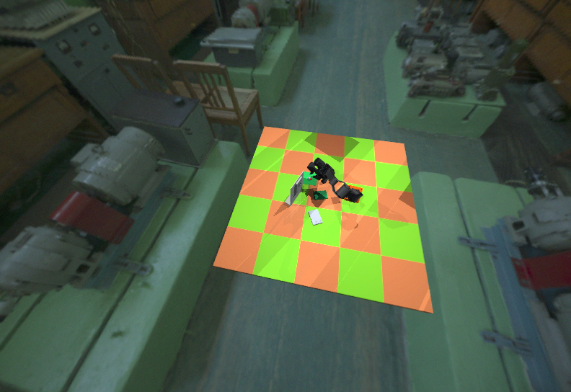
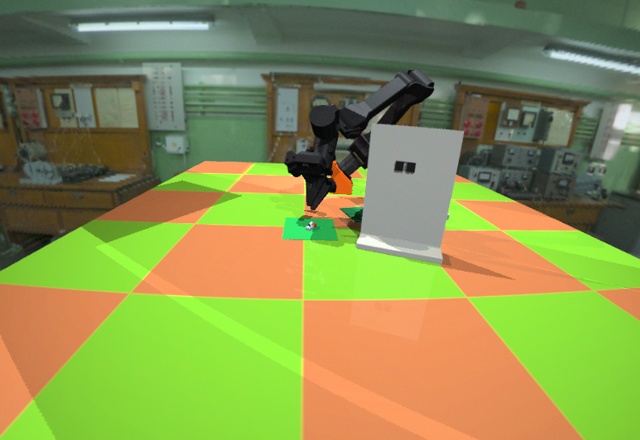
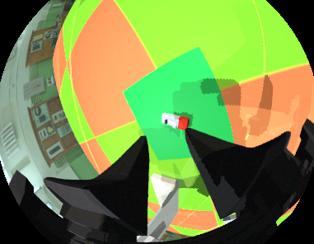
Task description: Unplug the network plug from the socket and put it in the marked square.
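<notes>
Now: the network plug 1 cm ahead of my gripper tip and 4 cm below it. From my gripper tip the other things lie so: marked square: 1 cm ahead, 5 cm below; upright grey panel: 10 cm ahead, 18 cm to the left, 6 cm above.
</notes>
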